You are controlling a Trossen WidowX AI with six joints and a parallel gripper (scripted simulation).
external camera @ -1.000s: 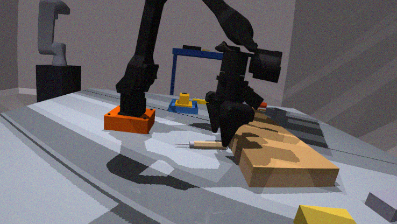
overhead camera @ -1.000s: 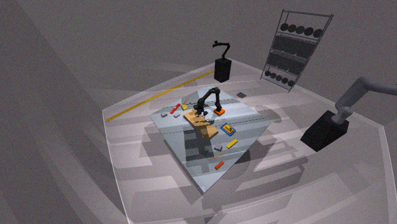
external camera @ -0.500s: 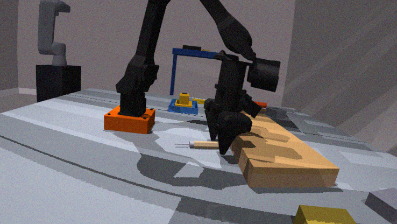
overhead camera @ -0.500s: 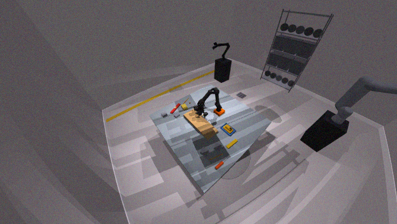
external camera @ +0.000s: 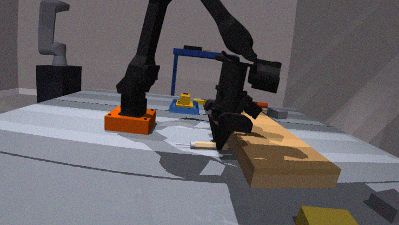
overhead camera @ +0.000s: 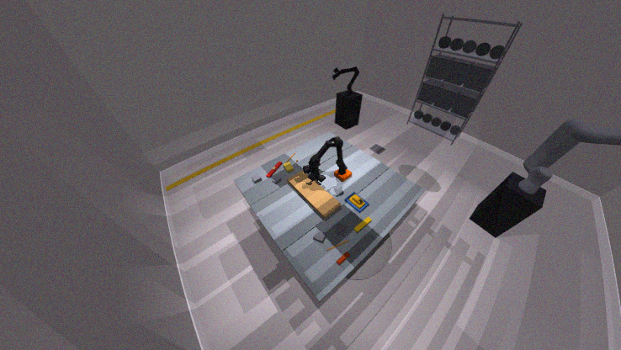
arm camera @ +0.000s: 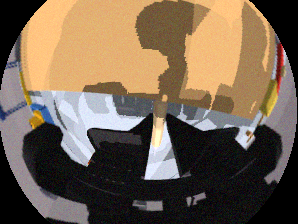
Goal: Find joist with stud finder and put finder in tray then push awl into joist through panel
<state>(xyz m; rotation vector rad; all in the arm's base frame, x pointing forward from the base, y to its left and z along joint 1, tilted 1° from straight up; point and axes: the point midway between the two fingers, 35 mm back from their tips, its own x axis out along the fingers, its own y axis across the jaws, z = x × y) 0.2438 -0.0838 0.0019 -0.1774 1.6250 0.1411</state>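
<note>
Now: gripper tip 50 mm past the awl and 10 mm to the left of it. Round my gripper tip: blue tray 120 mm behind, 400 mm to the left, 10 mm above; yellow stud finder 120 mm behind, 420 mm to the left, 50 mm above; yellow block 120 mm ahead, 310 mm to the right, 10 mm above.
</note>
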